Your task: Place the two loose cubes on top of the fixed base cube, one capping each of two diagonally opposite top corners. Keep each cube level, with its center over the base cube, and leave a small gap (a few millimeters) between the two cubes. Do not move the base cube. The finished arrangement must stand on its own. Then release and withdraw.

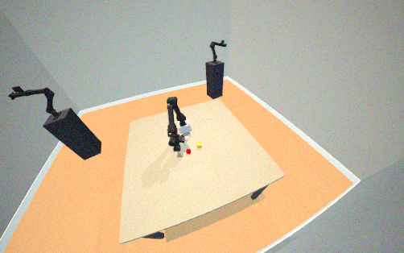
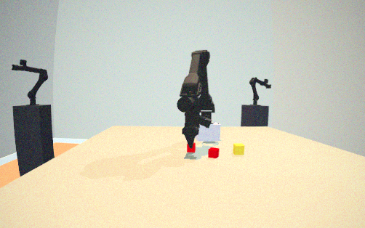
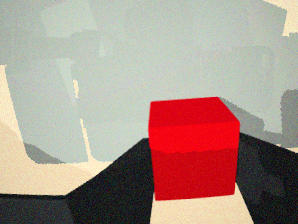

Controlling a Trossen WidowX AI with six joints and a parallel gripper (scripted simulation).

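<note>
Now: gripper tip 8 cm short of the yellow base cube and 18 cm to the right of it. The rest, counted from my gripper tip: red cube: 9 cm ahead, 6 cm to the left.
</note>
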